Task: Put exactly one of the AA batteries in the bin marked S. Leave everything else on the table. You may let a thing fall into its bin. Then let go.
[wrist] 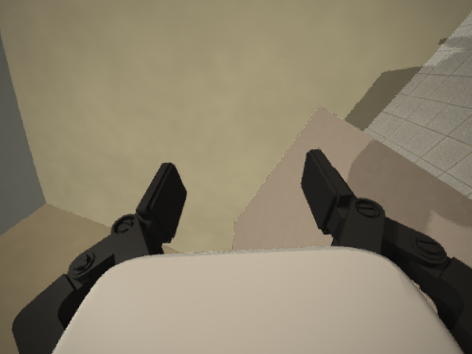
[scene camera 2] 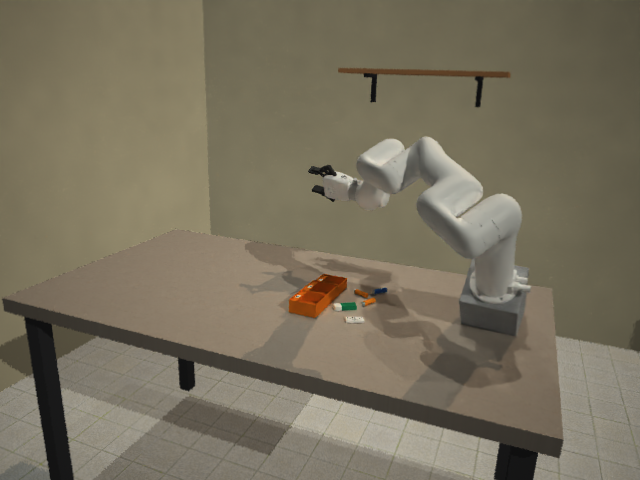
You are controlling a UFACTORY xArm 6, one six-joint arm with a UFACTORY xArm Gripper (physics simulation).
Labels:
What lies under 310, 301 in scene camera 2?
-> An orange bin tray.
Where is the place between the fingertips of my gripper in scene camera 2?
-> At 311, 178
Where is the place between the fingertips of my gripper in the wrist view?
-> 240, 173

